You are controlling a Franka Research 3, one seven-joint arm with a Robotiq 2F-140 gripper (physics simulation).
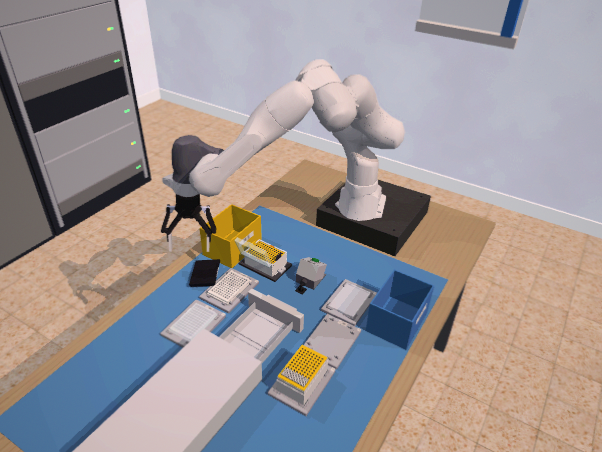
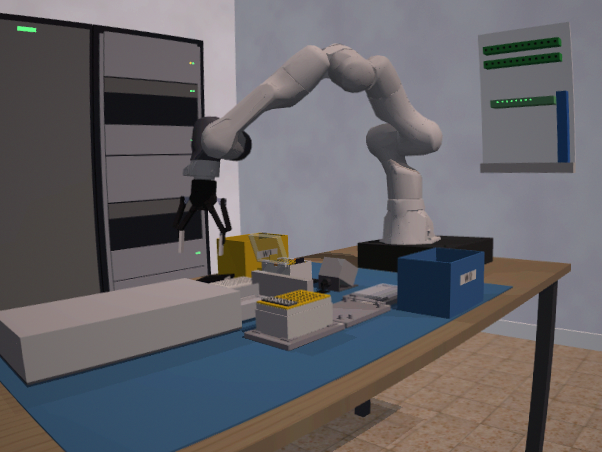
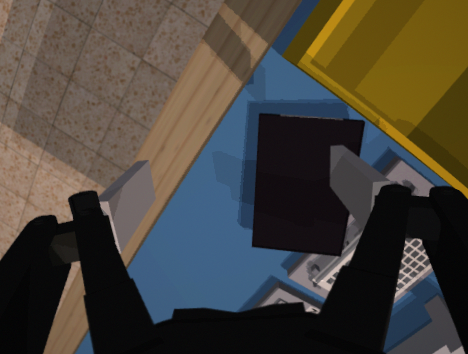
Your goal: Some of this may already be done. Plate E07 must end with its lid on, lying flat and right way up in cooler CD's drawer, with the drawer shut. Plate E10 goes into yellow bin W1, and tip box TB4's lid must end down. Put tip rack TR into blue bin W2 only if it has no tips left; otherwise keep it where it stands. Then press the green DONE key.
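Observation:
My gripper is open and empty, high above the table edge near the yellow bin W1. Cooler CD has its drawer pulled out, with no plate inside. Three pale plates lie on holders; their labels are unreadable. Tip box TB4 has its clear lid raised. The yellow-topped tip rack, seemingly TR, shows tips at one end. Blue bin W2 stands right. The green DONE key tops a grey box.
A black slab lies flat on the blue mat beside W1, below and beside my fingers. A bare holder lies between the tip rack and the right-hand plate. A small black object stands before the grey box.

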